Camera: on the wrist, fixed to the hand. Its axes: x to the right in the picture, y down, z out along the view.
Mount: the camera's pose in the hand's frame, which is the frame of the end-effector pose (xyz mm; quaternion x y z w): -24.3 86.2 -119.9 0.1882 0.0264 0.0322 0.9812
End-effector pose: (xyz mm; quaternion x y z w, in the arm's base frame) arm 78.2 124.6 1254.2 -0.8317 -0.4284 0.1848 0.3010
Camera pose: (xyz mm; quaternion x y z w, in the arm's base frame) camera 184.1 24.6 1288.6 -0.7781 -0.3509 0.2497 0.4572
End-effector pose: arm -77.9 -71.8 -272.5 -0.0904 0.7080 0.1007 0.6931
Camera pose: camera -215.9 -21.2 -244.5 0.0619 0.7349 -0.0145 0.6752
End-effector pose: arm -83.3 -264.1 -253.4 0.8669 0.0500 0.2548 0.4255
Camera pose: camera -173.6 -240.6 -136.4 0.9256 0.0803 0.2772 0.2448
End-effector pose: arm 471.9 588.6 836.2 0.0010 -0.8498 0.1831 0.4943
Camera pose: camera 569.3 702.1 842.3 0.0618 -0.7864 0.3555 0.5014
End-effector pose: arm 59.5 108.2 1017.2 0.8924 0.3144 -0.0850 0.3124
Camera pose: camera 87.9 116.8 1163.9 0.9468 0.2720 -0.1090 0.1330
